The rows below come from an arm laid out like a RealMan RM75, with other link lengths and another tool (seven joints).
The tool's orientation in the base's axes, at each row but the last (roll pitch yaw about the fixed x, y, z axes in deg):
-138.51, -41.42, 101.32
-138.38, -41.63, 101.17
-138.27, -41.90, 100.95
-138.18, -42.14, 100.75
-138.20, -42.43, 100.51
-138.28, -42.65, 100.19
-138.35, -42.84, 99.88
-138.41, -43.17, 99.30
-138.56, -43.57, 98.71
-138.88, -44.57, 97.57
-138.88, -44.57, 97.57
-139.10, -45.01, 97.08
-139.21, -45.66, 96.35
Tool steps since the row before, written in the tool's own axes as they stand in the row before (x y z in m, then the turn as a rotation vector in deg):
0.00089, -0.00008, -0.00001, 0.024, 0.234, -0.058
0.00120, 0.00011, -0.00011, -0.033, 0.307, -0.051
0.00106, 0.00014, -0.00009, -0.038, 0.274, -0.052
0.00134, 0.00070, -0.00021, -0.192, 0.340, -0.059
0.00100, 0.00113, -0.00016, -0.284, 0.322, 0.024
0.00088, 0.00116, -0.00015, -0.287, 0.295, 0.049
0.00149, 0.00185, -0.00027, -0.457, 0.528, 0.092
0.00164, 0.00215, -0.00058, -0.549, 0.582, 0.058
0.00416, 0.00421, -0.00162, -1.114, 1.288, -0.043
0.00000, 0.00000, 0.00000, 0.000, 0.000, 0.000
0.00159, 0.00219, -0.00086, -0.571, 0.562, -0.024
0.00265, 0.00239, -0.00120, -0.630, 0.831, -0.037
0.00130, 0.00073, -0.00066, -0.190, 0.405, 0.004
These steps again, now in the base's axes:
-0.00018, 0.00060, 0.00063, 0.192, 0.132, -0.068
-0.00002, 0.00090, 0.00080, 0.242, 0.135, -0.146
0.00001, 0.00082, 0.00069, 0.222, 0.112, -0.132
0.00043, 0.00130, 0.00067, 0.291, 0.035, -0.264
0.00072, 0.00132, 0.00021, 0.230, -0.011, -0.363
0.00076, 0.00125, 0.00011, 0.194, -0.019, -0.366
0.00123, 0.00203, 0.00026, 0.337, 0.008, -0.618
0.00166, 0.00217, 0.00040, 0.409, -0.041, -0.689
0.00356, 0.00469, 0.00173, 1.019, -0.088, -1.362
0.00000, 0.00000, 0.00000, 0.000, 0.000, 0.000
0.00197, 0.00197, 0.00055, 0.456, -0.101, -0.651
0.00228, 0.00264, 0.00141, 0.657, 0.001, -0.810
0.00088, 0.00100, 0.00095, 0.296, 0.092, -0.323

